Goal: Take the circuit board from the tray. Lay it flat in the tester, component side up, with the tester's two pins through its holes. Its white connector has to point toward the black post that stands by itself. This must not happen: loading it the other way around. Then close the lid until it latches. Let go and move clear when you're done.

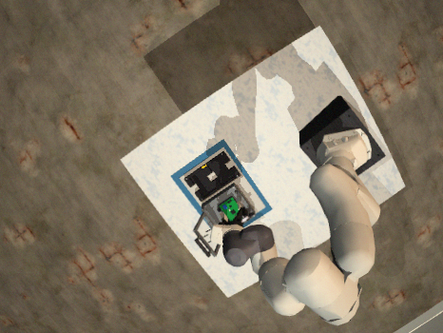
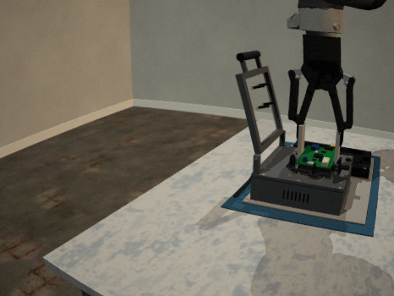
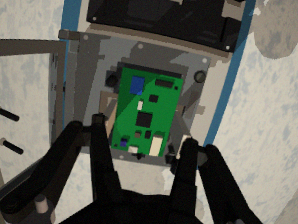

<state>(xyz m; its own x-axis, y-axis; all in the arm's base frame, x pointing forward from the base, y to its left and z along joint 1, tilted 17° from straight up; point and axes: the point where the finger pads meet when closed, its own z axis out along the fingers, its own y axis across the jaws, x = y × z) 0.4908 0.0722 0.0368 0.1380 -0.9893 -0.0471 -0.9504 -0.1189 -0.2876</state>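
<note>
Right now the green circuit board is 2 cm below my hand. From my hand the other things lie so: tester nest: 1 cm ahead, 1 cm to the left, 3 cm below; then tester lid: 13 cm ahead, 2 cm to the left, 8 cm above.
</note>
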